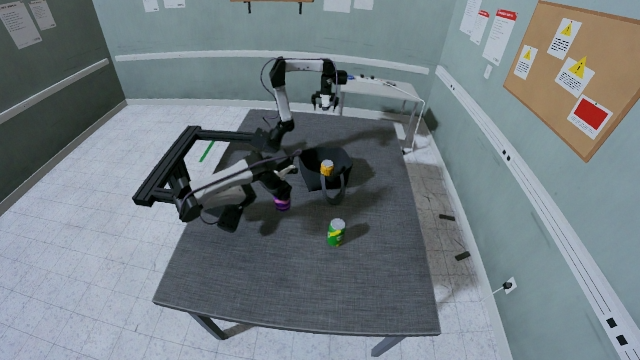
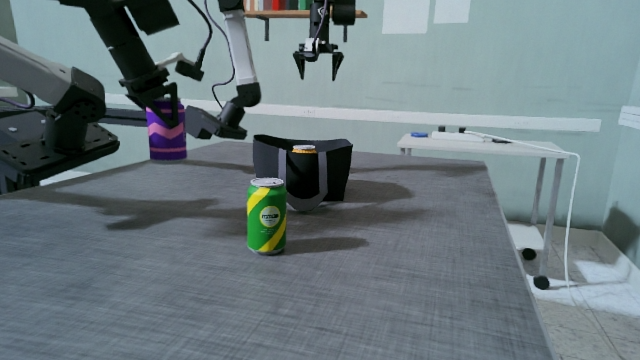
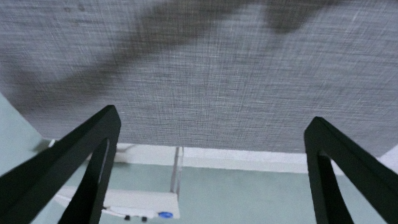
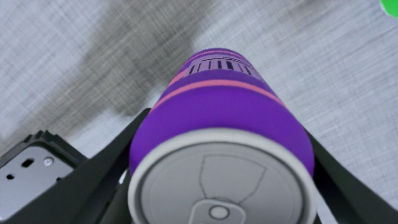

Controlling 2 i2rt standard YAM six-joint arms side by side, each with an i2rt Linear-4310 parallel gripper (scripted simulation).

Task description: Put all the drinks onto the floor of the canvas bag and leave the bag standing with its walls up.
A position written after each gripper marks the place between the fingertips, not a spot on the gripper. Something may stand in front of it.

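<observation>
Left gripper (image 3: 213, 118) in the scene, together with the right gripper (image 2: 169, 124), which appears in image 4 (image 4: 218, 119) too. A black canvas bag (image 2: 309, 178) is present and can also be found in image 1 (image 1: 311, 159). A purple can (image 2: 167, 145) is visible; in image 3 the can is out of frame.
</observation>
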